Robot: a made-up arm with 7 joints.
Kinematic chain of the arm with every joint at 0, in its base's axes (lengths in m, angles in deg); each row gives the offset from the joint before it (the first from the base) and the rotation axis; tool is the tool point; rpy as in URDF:
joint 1: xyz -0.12 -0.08 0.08 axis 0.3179 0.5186 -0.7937
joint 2: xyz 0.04 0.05 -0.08 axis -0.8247 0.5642 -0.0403
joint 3: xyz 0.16 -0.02 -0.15 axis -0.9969 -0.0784 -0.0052
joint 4: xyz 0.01 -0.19 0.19 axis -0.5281 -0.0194 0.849
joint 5: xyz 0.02 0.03 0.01 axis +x
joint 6: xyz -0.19 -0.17 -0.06 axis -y
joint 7: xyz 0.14 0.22 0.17 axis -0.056 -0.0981 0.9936
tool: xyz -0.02 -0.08 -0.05 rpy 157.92 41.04 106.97
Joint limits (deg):
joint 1: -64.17..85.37
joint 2: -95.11..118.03
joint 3: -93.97..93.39
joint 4: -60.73..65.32
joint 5: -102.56..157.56
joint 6: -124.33..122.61
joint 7: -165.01..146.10
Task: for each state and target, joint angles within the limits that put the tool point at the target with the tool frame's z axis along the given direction. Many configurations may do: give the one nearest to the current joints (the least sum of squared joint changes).
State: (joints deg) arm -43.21 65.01 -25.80 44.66 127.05 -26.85 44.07
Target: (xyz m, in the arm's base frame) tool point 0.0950 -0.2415 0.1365 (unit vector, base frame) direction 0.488 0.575 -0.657
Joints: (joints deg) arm -16.17 75.54 -20.21 23.72 146.38 2.66 28.65
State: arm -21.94 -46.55 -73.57 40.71 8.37 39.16 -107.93
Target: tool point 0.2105 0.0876 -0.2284 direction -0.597 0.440 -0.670
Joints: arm -55.26 -54.68 -93.97 60.17 10.53 3.55 -131.44
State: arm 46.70 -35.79 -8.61 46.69 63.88 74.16 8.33
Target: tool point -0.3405 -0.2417 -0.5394 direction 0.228 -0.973 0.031
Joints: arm 43.33 -34.67 -45.30 65.32 65.84 113.52 39.36
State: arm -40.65 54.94 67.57 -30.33 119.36 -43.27 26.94
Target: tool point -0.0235 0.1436 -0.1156 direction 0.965 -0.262 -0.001
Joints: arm -64.17 36.00 92.13 -15.47 85.88 -23.43 3.42
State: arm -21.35 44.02 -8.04 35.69 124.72 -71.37 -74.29
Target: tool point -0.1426 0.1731 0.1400 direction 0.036 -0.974 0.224
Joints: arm -64.17 40.36 19.91 19.73 145.23 -98.18 -94.70
